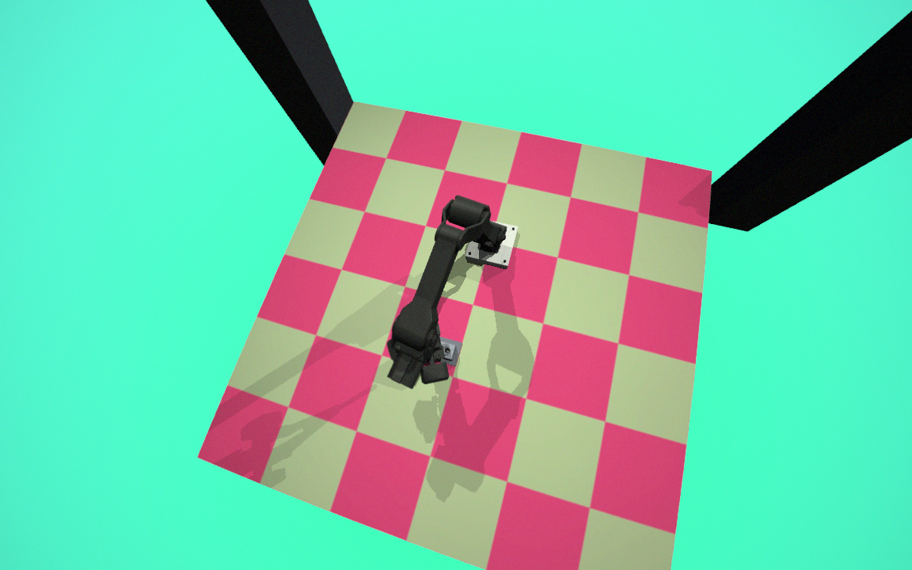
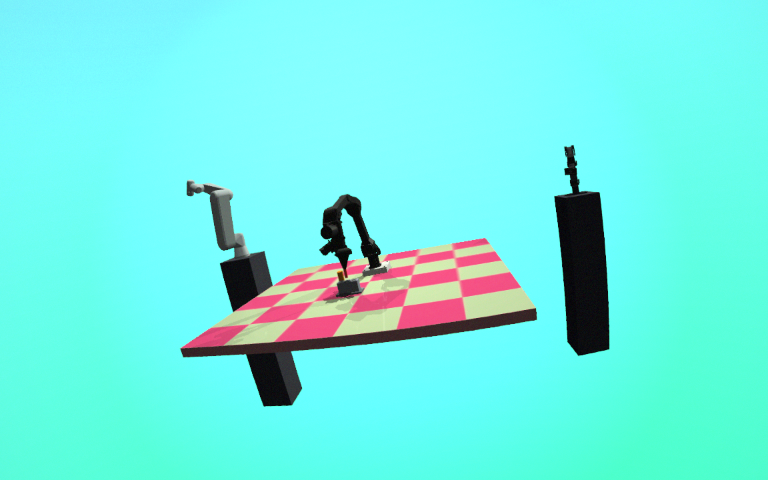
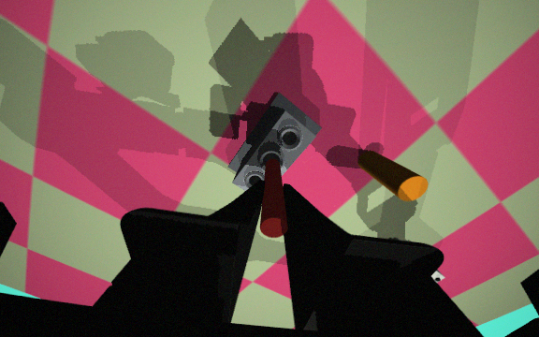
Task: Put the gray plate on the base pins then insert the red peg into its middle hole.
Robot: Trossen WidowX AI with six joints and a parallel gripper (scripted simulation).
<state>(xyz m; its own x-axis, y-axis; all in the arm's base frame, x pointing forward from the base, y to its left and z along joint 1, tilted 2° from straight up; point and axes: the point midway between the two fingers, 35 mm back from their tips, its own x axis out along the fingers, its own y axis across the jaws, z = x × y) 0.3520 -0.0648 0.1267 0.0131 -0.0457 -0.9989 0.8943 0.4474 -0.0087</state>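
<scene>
My gripper tip is 7 cm above the gray plate. From my gripper tip the other things lie so: red peg (right at my gripper tip); orange peg (13 cm behind, 7 cm below, 6 cm to the right); base (11 cm below).
</scene>
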